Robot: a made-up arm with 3 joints.
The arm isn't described. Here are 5 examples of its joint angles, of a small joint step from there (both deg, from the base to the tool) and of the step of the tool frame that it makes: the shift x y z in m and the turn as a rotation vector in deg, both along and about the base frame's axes.
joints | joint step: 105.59 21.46 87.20 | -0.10 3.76 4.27
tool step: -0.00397 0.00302 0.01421 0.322 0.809 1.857
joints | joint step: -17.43 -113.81 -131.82 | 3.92 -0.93 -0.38
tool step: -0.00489 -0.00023 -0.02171 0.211 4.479 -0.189
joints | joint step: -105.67 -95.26 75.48 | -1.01 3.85 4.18
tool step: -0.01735 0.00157 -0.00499 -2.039 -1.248 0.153
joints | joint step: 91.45 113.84 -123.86 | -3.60 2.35 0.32
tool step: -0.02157 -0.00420 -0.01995 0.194 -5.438 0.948
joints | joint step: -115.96 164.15 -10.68 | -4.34 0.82 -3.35
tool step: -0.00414 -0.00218 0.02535 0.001 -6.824 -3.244
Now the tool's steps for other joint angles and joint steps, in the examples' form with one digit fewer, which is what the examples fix.
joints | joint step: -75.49 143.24 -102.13 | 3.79 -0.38 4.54
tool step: -0.0177 0.0042 -0.0197 3.27 6.70 2.14
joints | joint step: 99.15 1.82 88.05 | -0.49 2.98 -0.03
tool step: -0.0013 0.0037 0.0090 0.71 -3.12 1.27
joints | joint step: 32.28 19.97 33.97 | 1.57 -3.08 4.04
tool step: 0.0082 -0.0045 -0.0045 0.45 8.25 -1.66
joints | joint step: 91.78 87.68 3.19 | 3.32 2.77 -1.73
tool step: 0.0002 -0.0006 0.0070 1.62 -0.42 1.56
